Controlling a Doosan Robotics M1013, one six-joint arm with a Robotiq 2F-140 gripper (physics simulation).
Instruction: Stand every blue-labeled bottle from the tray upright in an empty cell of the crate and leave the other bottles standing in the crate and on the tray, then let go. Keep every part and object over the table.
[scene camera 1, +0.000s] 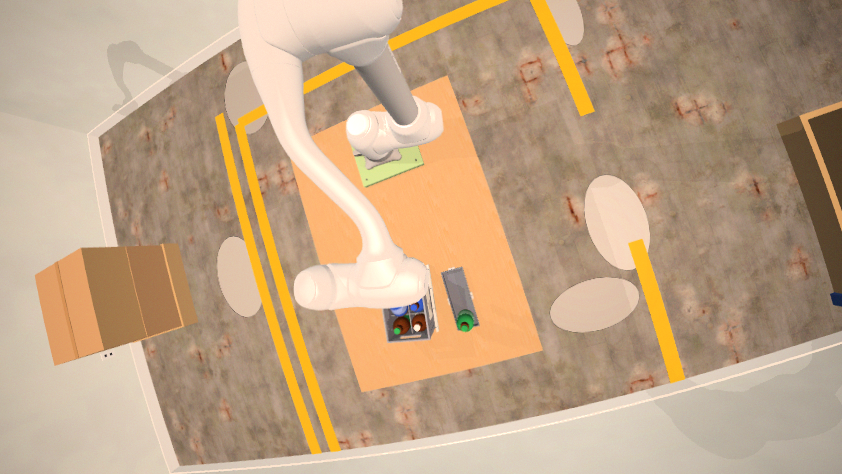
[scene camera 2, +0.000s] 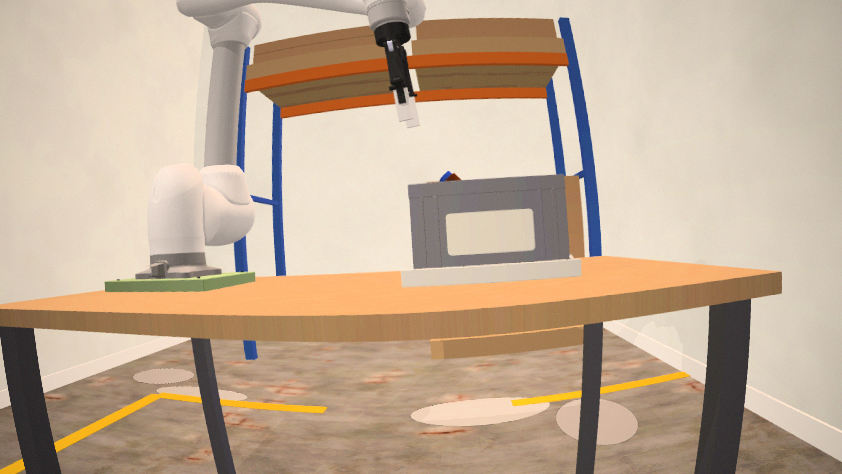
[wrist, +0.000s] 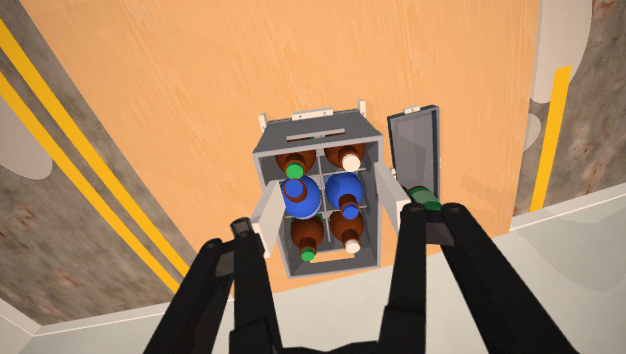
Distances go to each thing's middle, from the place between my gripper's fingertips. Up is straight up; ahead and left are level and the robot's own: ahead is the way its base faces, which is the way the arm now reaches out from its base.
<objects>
I see the pale strip (scene camera 2: 540, 270) 29 cm below my hand, 14 cm ahead of it and 12 cm to the right of it.
</objects>
